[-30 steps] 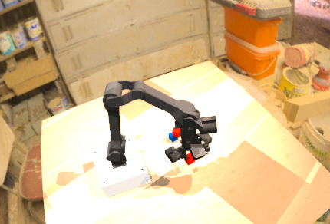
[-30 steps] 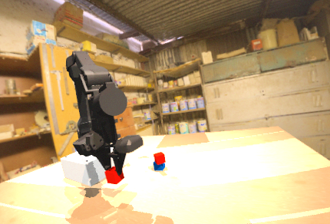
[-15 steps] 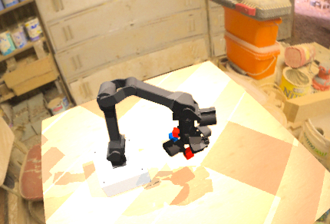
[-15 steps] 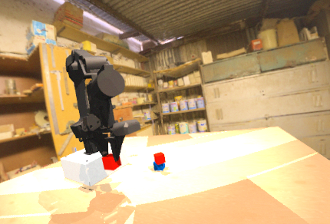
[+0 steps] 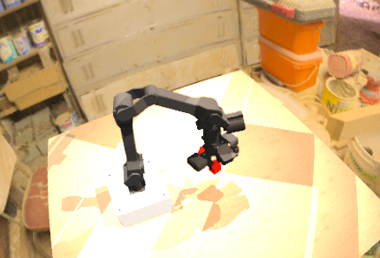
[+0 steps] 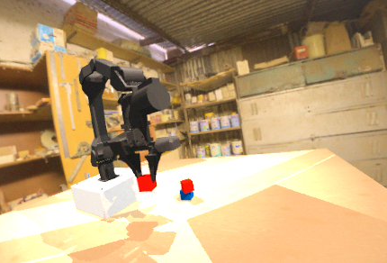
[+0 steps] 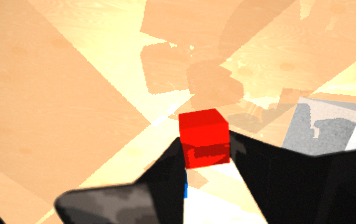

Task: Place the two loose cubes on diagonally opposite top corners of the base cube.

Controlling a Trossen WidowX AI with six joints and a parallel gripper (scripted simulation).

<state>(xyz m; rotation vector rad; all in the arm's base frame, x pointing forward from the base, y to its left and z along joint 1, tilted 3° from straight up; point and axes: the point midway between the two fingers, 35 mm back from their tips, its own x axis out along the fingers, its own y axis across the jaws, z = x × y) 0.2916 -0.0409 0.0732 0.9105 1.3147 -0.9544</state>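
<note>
Right now my gripper tip is 150 mm to the right of the red cube and 70 mm above it. From my gripper tip the other things lie so: blue cube: 160 mm to the left, 110 mm below, 10 mm behind.
</note>
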